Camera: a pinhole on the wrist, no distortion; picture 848 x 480 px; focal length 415.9 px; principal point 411.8 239.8 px. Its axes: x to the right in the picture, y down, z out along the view. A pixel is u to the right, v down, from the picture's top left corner.
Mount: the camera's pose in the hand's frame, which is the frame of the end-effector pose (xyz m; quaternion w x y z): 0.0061 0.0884 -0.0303 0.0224 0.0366 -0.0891 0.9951
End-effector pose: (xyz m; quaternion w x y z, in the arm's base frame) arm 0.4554 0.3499 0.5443 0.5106 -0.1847 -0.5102 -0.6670
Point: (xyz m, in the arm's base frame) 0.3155 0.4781 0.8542
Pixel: 152.8 221.6
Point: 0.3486 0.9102 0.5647
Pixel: 605.5 284.0
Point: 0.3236 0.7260 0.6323
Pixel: 503.0 305.2
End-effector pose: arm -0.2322 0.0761 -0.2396 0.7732 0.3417 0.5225 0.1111
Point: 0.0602 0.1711 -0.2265
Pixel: 182.3 79.8
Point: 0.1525 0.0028 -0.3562
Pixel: 226.8 308.9
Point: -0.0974 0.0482 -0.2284
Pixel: 366.8 347.0
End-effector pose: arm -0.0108 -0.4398 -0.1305 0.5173 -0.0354 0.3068 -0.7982
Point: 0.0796 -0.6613 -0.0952
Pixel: 166.3 95.6
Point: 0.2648 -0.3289 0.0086
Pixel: outside the picture
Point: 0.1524 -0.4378 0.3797
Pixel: 608.4 355.9
